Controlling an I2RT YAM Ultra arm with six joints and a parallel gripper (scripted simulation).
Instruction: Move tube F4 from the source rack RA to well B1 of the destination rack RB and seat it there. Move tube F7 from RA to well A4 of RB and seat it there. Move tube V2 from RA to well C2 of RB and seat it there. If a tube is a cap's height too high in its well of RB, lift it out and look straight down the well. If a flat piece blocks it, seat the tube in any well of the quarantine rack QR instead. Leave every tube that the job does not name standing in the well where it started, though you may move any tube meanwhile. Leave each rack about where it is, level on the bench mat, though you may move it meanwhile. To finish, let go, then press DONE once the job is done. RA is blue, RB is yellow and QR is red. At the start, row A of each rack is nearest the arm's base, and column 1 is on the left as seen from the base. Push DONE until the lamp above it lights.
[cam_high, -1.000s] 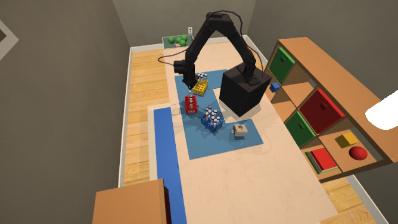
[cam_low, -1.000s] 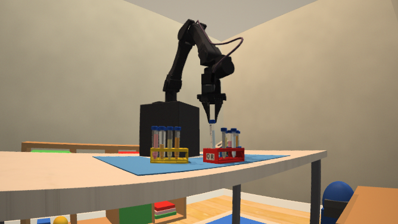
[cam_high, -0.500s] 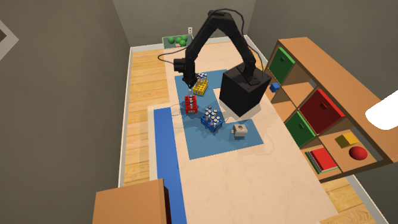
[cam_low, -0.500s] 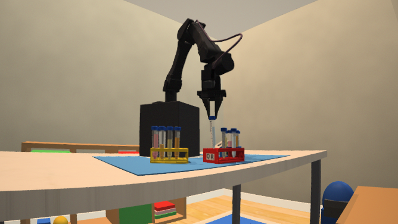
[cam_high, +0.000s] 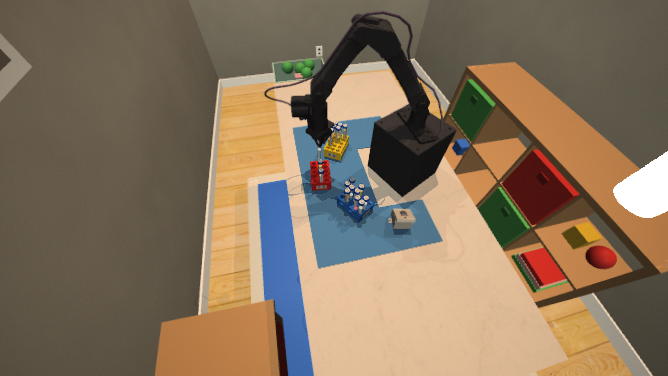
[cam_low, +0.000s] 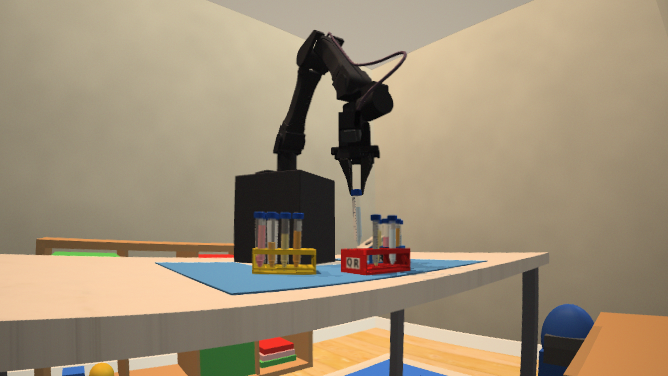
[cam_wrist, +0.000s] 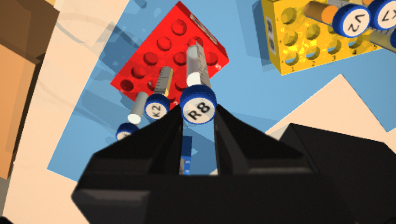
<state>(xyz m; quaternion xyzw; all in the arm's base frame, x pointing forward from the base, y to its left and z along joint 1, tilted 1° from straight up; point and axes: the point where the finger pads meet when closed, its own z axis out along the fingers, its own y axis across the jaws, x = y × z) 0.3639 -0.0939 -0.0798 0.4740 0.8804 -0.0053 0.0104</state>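
The tube R8 is 10 mm ahead of my hand, 10 mm to the right of it and 60 mm below it. From my hand the other things lie so: red rack 20 mm ahead, 40 mm to the left, 150 mm below; then rack RB 110 mm behind, 110 mm to the right, 150 mm below; then tube 20 mm ahead, 40 mm to the left, 110 mm below.
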